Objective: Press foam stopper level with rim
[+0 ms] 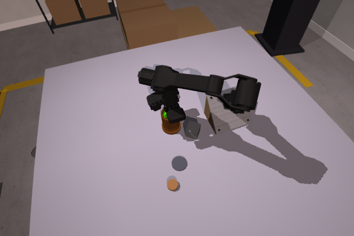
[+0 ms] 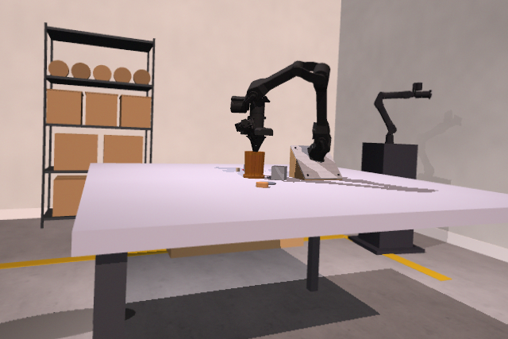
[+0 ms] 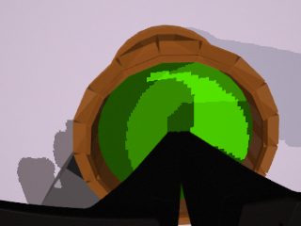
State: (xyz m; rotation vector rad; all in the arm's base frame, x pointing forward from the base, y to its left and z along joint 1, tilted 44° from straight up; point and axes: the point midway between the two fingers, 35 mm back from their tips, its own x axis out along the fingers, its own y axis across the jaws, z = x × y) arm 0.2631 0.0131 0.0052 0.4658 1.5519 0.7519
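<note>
My hand is 4 cm above the bright green foam stopper. Also, from my hand: orange disc (4 cm ahead, 26 cm to the left, 12 cm below); then grey cube (8 cm behind, 5 cm to the left, 10 cm below); then dark grey disc (18 cm to the left, 12 cm below).
</note>
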